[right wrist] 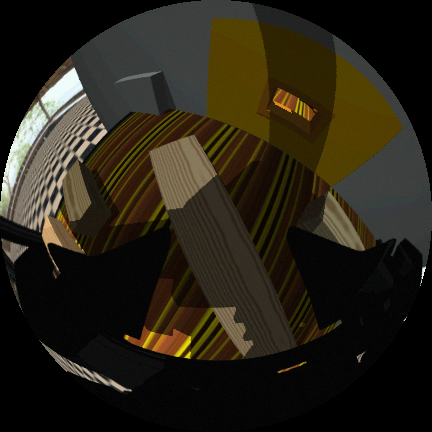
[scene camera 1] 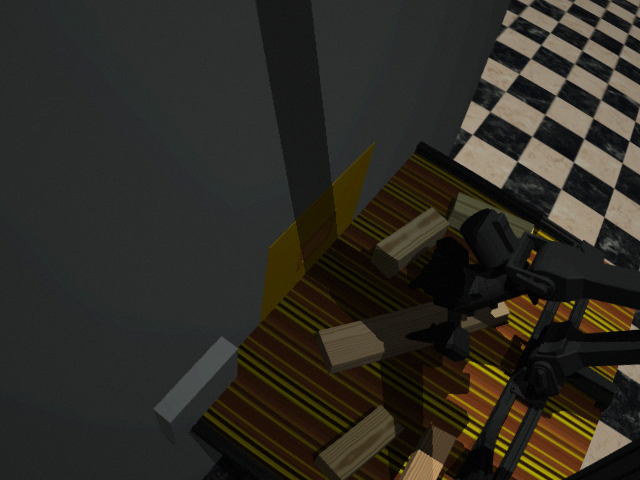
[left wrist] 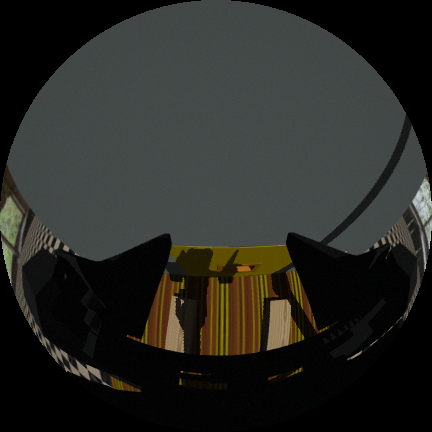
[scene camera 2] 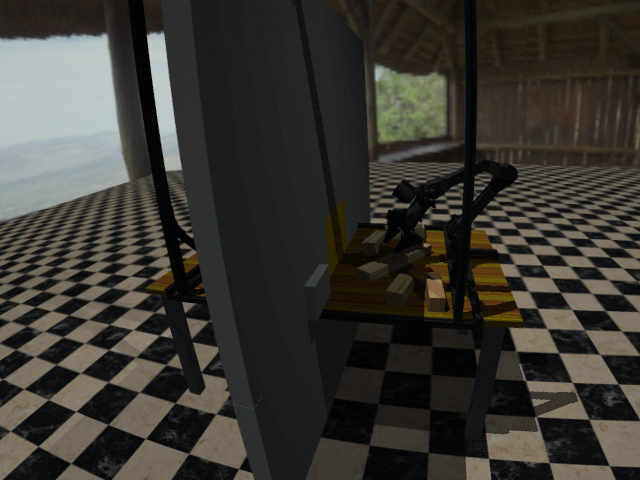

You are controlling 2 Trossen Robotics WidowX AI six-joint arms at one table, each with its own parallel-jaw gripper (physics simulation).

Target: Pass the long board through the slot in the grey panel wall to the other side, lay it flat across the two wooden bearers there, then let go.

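Places are measured from the left arm's base along level axes (x ahead, y left, z up), in metres.
Where they show: left gripper, fingertip midpoint: (left wrist: 230, 239); right gripper, fingertip midpoint: (right wrist: 230, 232) (scene camera 1: 408, 311) (scene camera 2: 389, 248); right arm's base at its link origin: (scene camera 1: 531, 385).
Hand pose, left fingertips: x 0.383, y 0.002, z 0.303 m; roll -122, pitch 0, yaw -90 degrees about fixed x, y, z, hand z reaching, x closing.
After its pixels a point has its place.
The long board (scene camera 1: 351, 345) @(x 0.625, y -0.129, z 0.013 m) (scene camera 2: 377, 269) @(x 0.641, y -0.143, z 0.013 m) (right wrist: 185, 170) @(x 0.625, y -0.114, z 0.013 m) lies on the striped table, angled to the grey panel wall (scene camera 1: 155, 155) @(x 0.482, y -0.352, z 0.492 m) (scene camera 2: 258, 155) @(x 0.482, y -0.592, z 0.446 m) (left wrist: 215, 125) @(x 0.433, y 0.012, z 0.367 m). My right gripper (scene camera 1: 410, 311) @(x 0.668, y -0.043, z 0.049 m) (scene camera 2: 391, 246) @(x 0.668, y -0.043, z 0.049 m) (right wrist: 230, 232) @(x 0.668, y -0.043, z 0.049 m) is open over it, with the board running slantwise between and below its fingers; contact cannot be told. The slot (left wrist: 237, 268) @(x 0.437, y -0.038, z 0.044 m) (right wrist: 295, 106) opens low in the wall's yellow patch (scene camera 1: 356, 191) @(x 0.483, y 0.080, z 0.087 m) (scene camera 2: 336, 222) @(x 0.484, y -0.039, z 0.137 m) (right wrist: 235, 75) @(x 0.483, y -0.128, z 0.084 m). Across the wall, my left gripper (left wrist: 230, 239) @(x 0.383, y 0.002, z 0.303 m) is open and empty, facing the wall. Two wooden bearers (left wrist: 174, 325) @(x 0.276, y 0.119, z 0.019 m) (left wrist: 278, 325) @(x 0.267, y -0.147, z 0.019 m) lie parallel below its fingers.
Short wooden blocks stand around the long board: one (scene camera 1: 413, 237) @(x 0.600, y 0.108, z 0.031 m) (scene camera 2: 373, 241) @(x 0.598, y 0.064, z 0.031 m) nearer the wall, one (scene camera 1: 359, 444) @(x 0.724, y -0.264, z 0.028 m) (scene camera 2: 399, 289) @(x 0.724, y -0.299, z 0.028 m) (right wrist: 77, 192) @(x 0.722, y -0.237, z 0.028 m) on the other side, and a lighter one (scene camera 1: 423, 467) @(x 0.820, y -0.239, z 0.025 m) (scene camera 2: 435, 294) @(x 0.826, y -0.311, z 0.025 m) beyond. A grey block (scene camera 1: 199, 377) @(x 0.500, y -0.339, z 0.081 m) (scene camera 2: 316, 291) @(x 0.511, y -0.400, z 0.060 m) sits against the wall.
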